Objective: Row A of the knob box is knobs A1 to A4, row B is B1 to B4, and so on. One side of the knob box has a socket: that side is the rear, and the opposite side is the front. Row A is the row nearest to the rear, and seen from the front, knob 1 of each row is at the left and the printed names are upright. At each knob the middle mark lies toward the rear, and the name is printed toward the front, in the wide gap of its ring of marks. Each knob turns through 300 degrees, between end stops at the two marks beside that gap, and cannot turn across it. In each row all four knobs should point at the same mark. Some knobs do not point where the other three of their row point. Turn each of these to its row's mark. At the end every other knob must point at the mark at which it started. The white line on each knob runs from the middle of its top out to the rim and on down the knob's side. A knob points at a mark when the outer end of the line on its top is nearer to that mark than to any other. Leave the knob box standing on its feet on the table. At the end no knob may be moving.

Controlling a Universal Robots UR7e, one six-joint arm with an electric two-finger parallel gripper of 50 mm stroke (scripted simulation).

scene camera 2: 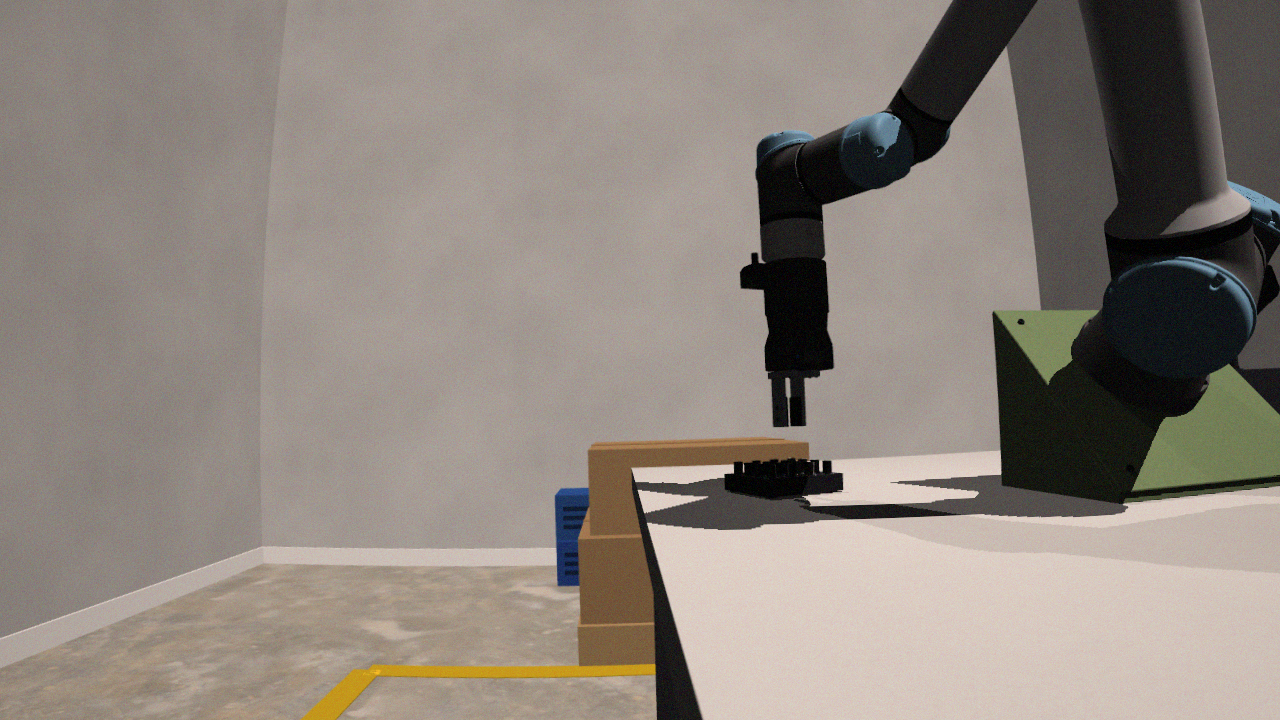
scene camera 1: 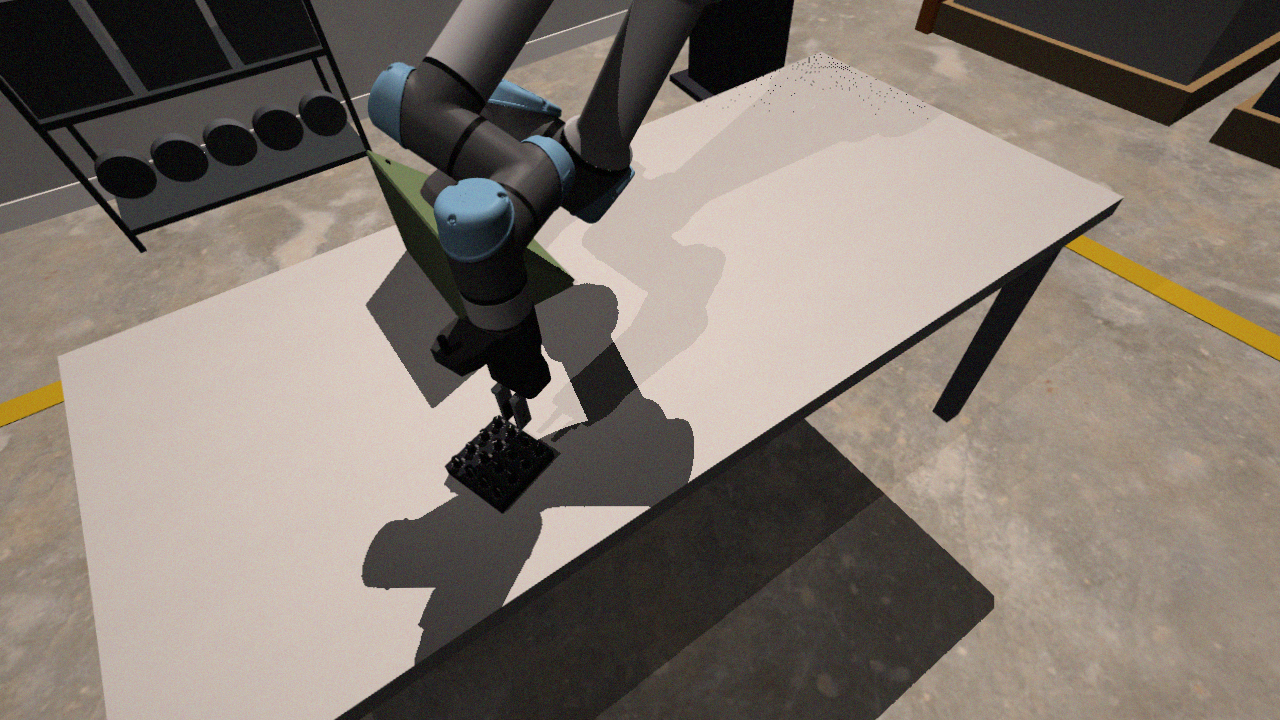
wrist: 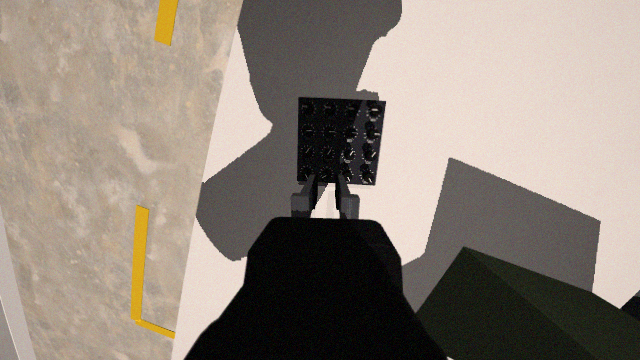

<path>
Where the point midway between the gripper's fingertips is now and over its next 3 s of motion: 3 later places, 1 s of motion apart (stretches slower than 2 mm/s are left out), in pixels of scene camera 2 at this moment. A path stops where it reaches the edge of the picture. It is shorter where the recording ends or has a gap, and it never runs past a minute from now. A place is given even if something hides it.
My gripper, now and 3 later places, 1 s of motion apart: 789,426; 790,452; 790,458; 790,469
</path>
